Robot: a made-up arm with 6 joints. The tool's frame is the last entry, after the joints. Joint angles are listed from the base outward.
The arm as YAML. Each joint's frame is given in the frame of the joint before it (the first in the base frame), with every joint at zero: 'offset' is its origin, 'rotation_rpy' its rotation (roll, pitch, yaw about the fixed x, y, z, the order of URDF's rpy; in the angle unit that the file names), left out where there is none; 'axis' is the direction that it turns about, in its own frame. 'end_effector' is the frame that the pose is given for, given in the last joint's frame.
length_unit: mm
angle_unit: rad
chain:
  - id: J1
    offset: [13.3, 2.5, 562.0]
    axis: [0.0, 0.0, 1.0]
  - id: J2
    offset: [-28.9, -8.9, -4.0]
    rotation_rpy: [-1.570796, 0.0, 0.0]
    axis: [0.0, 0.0, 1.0]
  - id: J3
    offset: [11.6, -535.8, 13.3]
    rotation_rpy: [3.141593, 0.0, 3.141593]
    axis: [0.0, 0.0, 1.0]
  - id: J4
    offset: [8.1, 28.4, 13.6]
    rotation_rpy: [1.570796, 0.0, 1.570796]
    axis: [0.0, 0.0, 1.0]
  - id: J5
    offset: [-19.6, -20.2, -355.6]
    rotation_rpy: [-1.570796, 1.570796, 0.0]
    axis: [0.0, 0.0, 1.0]
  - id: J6
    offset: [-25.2, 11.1, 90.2]
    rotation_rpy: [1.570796, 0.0, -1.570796]
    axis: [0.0, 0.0, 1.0]
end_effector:
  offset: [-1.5, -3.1, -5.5]
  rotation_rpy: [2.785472, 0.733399, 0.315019]
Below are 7 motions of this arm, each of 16 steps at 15 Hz.
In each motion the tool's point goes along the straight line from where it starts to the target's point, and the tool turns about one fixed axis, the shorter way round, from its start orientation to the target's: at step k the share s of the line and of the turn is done. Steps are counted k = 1, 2, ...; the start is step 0. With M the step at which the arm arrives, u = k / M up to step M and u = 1 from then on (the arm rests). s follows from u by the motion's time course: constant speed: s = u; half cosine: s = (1 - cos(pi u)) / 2; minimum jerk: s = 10 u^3 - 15 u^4 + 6 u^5.
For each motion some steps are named. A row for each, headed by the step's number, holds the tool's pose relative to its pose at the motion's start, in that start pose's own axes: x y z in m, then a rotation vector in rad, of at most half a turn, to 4 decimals.
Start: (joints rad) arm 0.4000 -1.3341 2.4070 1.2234 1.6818 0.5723
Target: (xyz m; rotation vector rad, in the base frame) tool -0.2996 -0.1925 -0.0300 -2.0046 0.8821 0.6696
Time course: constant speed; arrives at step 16
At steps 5, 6, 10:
5: 0.1504 -0.1147 -0.0922 -0.0164 0.3399 -0.1158
6: 0.1804 -0.1376 -0.1106 -0.0197 0.4079 -0.1389
10: 0.3007 -0.2294 -0.1844 -0.0328 0.6798 -0.2315

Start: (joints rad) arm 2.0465 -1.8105 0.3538 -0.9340 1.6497 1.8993
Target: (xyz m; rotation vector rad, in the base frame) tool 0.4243 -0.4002 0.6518 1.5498 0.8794 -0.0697
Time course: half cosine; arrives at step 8
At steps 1, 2, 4, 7, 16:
1: 0.0077 -0.0017 -0.0027 0.0187 -0.0099 -0.0066
2: 0.0295 -0.0064 -0.0105 0.0719 -0.0381 -0.0253
4: 0.1008 -0.0219 -0.0360 0.2455 -0.1301 -0.0862
7: 0.1939 -0.0422 -0.0692 0.4723 -0.2503 -0.1659
16: 0.2015 -0.0439 -0.0720 0.4910 -0.2602 -0.1725

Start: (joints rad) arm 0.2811 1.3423 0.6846 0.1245 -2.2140 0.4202
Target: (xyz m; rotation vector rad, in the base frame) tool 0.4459 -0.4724 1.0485 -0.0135 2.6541 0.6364
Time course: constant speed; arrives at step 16
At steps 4, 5, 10, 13, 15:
4: 0.2216 0.0404 -0.0611 0.1154 -0.3118 0.0532
5: 0.2770 0.0504 -0.0764 0.1442 -0.3898 0.0665
10: 0.5540 0.1009 -0.1529 0.2884 -0.7795 0.1331
13: 0.7203 0.1312 -0.1987 0.3749 -1.0134 0.1730
15: 0.8311 0.1513 -0.2293 0.4326 -1.1693 0.1996

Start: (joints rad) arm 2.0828 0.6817 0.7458 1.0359 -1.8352 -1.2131
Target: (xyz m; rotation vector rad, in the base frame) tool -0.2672 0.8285 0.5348 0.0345 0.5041 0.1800
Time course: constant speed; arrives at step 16
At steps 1, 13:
1: 0.0205 0.0211 0.0183 0.0725 -0.0548 0.0111
13: 0.2669 0.2742 0.2379 0.9429 -0.7129 0.1444

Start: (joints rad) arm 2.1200 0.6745 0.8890 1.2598 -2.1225 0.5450
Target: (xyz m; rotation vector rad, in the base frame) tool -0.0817 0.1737 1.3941 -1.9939 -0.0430 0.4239
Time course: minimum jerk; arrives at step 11
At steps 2, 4, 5, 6, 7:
2: 0.0215 0.0066 -0.0111 0.0334 -0.0410 -0.0085
4: 0.1227 0.0377 -0.0637 0.1908 -0.2346 -0.0485
5: 0.1984 0.0609 -0.1030 0.3087 -0.3795 -0.0785
6: 0.2795 0.0858 -0.1450 0.4347 -0.5344 -0.1105
7: 0.3552 0.1091 -0.1843 0.5525 -0.6793 -0.1405

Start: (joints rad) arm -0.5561 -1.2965 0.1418 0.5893 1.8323 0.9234
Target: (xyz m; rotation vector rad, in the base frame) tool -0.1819 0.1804 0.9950 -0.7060 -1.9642 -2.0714
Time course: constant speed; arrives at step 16
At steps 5, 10, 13, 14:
5: -0.0837 -0.0024 0.0203 0.0053 0.0488 0.0916
10: -0.1674 -0.0048 0.0407 0.0106 0.0976 0.1831
13: -0.2176 -0.0063 0.0529 0.0138 0.1269 0.2380
14: -0.2343 -0.0067 0.0569 0.0149 0.1367 0.2564

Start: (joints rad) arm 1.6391 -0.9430 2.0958 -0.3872 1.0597 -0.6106
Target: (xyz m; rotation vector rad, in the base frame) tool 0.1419 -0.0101 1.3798 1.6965 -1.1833 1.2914
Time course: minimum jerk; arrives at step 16
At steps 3, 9, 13, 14, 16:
3: -0.0402 -0.0009 -0.0127 0.0036 0.0698 -0.0253
9: -0.5073 -0.0107 -0.1601 0.0450 0.8817 -0.3192
13: -0.7833 -0.0166 -0.2472 0.0695 1.3615 -0.4929
14: -0.8103 -0.0172 -0.2557 0.0719 1.4084 -0.5099
16: -0.8235 -0.0174 -0.2599 0.0731 1.4313 -0.5182

